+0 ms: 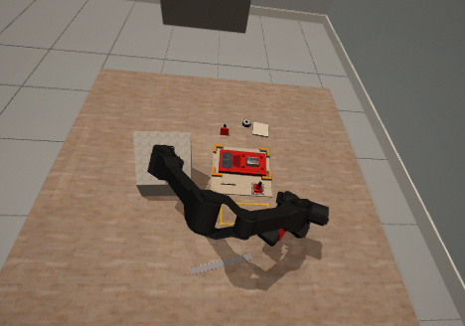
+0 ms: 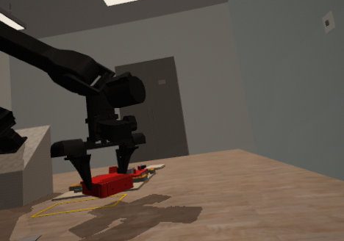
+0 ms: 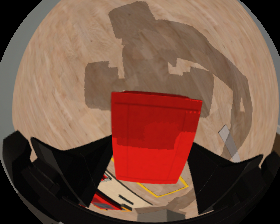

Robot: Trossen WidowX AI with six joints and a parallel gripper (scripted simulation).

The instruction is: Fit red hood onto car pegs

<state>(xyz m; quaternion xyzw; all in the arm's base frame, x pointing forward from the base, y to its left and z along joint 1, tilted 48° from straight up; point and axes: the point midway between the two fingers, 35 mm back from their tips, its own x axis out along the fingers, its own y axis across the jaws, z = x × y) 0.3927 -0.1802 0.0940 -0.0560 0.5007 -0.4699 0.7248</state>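
Right now my gripper tip is 50 mm past the grey engine block, 270 mm to the right of it and 20 mm above it. Round my gripper tip: grey strip: 180 mm behind, 120 mm to the right, 50 mm below; pale base plate: 90 mm behind, 260 mm to the left, 40 mm below; red hood: right at my gripper tip.
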